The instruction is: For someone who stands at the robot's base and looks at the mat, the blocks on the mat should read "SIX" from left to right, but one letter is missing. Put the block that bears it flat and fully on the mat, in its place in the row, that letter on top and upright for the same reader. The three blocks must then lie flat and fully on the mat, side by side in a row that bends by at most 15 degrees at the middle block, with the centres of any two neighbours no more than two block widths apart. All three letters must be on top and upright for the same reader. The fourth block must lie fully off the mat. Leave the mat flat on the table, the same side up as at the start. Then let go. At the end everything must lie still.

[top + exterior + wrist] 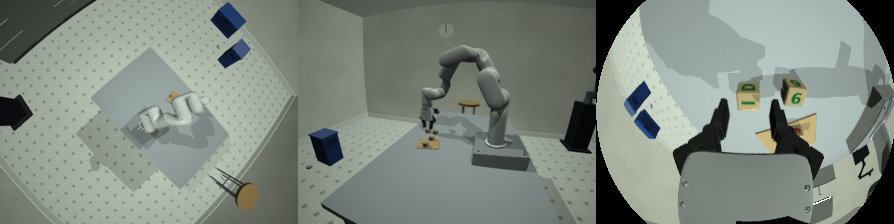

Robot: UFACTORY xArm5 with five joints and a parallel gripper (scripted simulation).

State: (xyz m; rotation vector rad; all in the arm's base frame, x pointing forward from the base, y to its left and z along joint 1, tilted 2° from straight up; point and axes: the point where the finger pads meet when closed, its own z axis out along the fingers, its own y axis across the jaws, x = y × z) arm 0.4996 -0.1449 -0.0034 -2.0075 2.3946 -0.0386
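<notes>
My hand is 160 mm to the right of the tan mat, 80 mm past it and 50 mm above it.
</notes>
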